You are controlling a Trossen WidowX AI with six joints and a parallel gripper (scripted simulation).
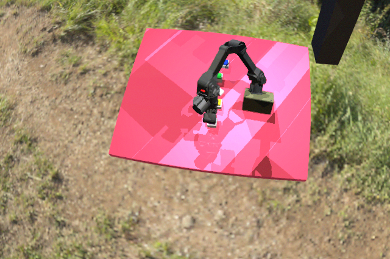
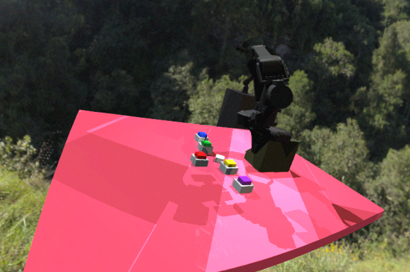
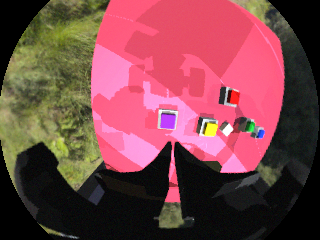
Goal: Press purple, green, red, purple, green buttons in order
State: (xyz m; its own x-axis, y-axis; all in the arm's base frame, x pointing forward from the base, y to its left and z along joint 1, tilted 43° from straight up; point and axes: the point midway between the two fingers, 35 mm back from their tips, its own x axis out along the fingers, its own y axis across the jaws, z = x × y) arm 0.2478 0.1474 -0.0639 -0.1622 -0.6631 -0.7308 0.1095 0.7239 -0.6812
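Now: gripper tip 9 cm above the purple button. Round my gripper tip: yellow button: 11 cm to the right, 9 cm below, 3 cm behind; small white block: 18 cm to the right, 11 cm below, 4 cm behind; red button: 17 cm to the right, 9 cm below, 6 cm ahead.
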